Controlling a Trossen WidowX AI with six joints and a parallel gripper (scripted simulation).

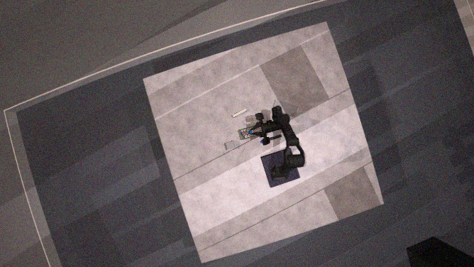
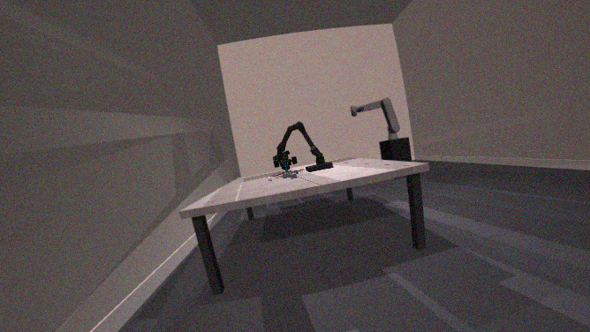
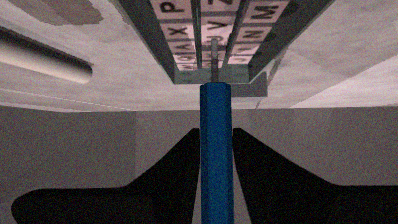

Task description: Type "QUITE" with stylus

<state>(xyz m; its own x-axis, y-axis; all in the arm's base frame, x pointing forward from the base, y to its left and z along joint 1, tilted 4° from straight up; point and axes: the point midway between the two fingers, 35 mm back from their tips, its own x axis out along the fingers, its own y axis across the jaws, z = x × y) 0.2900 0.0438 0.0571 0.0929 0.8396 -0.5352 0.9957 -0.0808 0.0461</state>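
The small grey block is 4 cm behind my gripper tip, 14 cm to the left of it and 5 cm below it. Round my gripper tip: pale cylinder 14 cm ahead, 2 cm to the left, 6 cm below; blue stylus 2 cm below; grey stylus tip 5 cm below.
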